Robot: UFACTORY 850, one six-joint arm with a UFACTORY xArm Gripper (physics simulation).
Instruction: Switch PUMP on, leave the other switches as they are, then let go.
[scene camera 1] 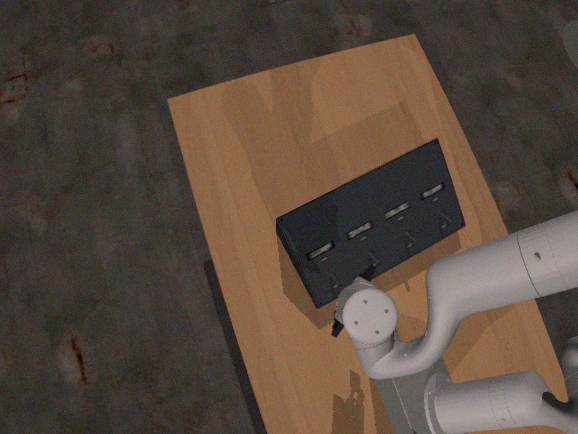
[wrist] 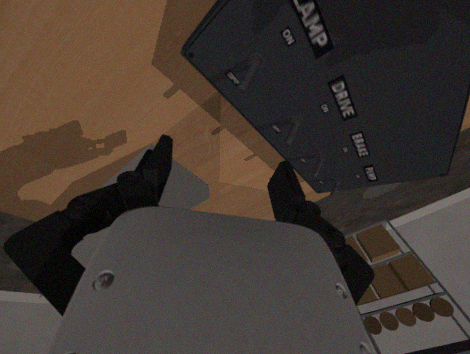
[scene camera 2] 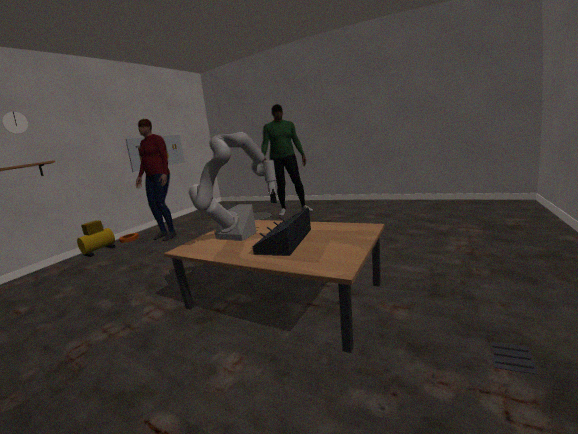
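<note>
A dark sloped switch panel [scene camera 1: 350, 200] [scene camera 2: 296, 231] [wrist: 400, 100] stands on the table, with four levers in a row. In the wrist view its labels read LAMP, DRIVE, BRAKE and PUMP. The PUMP label [wrist: 370, 173] is at the far end there; the PUMP lever [wrist: 335, 187] [scene camera 1: 443, 220] is small and dim, and its setting cannot be told. The LAMP lever [wrist: 252, 70] is nearest in the wrist view. My gripper [scene camera 1: 352, 300] [scene camera 2: 273, 196] [wrist: 225, 163] is open and empty, above the panel's lower edge near the LAMP and DRIVE end, apart from the PUMP lever.
The wooden table [scene camera 1: 210, 150] [scene camera 2: 350, 240] carries the panel and the arm's grey base [scene camera 2: 242, 222]. The arm [scene camera 1: 480, 280] reaches over the table from the right in scene camera 1. Two people, in red [scene camera 2: 153, 155] and in green [scene camera 2: 281, 140], stand beyond the table.
</note>
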